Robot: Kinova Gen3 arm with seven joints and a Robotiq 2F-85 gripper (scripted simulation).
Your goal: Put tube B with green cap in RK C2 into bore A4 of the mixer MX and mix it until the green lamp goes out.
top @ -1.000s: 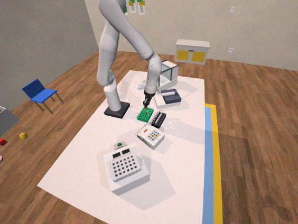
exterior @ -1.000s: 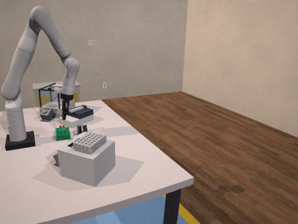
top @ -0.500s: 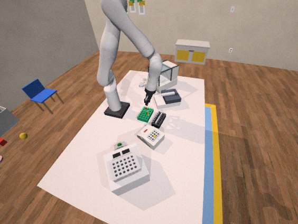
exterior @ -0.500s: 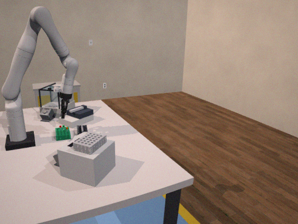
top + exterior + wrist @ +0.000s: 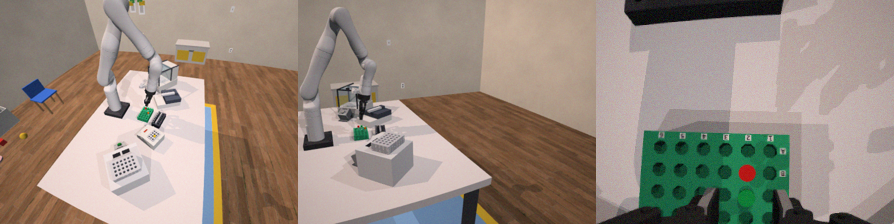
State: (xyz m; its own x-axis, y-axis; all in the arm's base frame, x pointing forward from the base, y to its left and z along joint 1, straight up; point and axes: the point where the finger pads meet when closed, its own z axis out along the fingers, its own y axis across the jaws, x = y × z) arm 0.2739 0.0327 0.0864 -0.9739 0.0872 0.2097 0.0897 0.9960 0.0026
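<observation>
My gripper is now 20 mm past the tube rack, 30 mm to the left of it and 100 mm above it. The rest, counted from my hand: black magnet block: 100 mm ahead, 60 mm to the right, 90 mm below; then dry block: 90 mm ahead, 220 mm to the right, 80 mm below; then spectrophotometer: 120 mm ahead, 170 mm to the left, 50 mm below.
</observation>
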